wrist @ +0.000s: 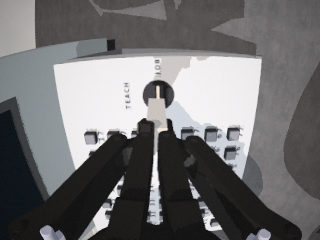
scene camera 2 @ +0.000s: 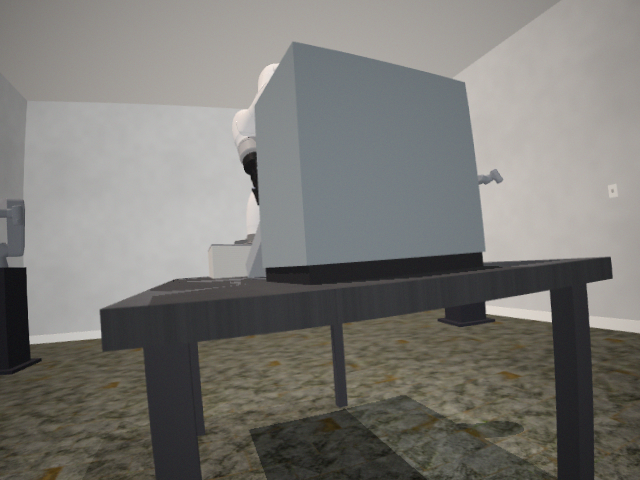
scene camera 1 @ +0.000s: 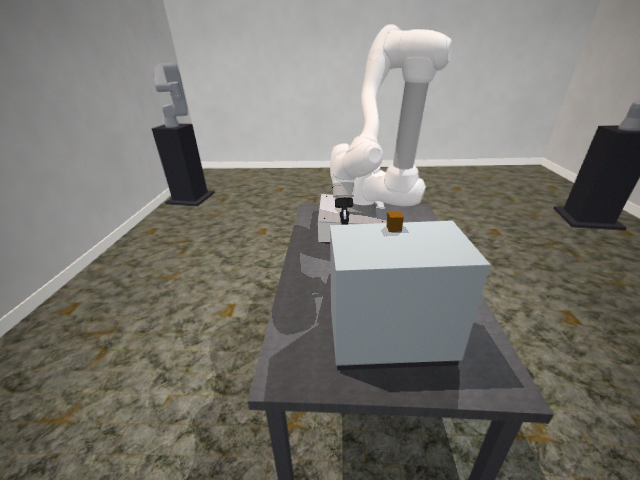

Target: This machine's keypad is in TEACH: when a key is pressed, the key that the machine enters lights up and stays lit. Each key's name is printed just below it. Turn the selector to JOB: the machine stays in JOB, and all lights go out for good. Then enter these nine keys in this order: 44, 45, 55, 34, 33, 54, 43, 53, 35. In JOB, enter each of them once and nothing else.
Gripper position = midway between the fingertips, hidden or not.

Note:
In view: the gripper (wrist: 156, 111) and a grey box (wrist: 43, 161).

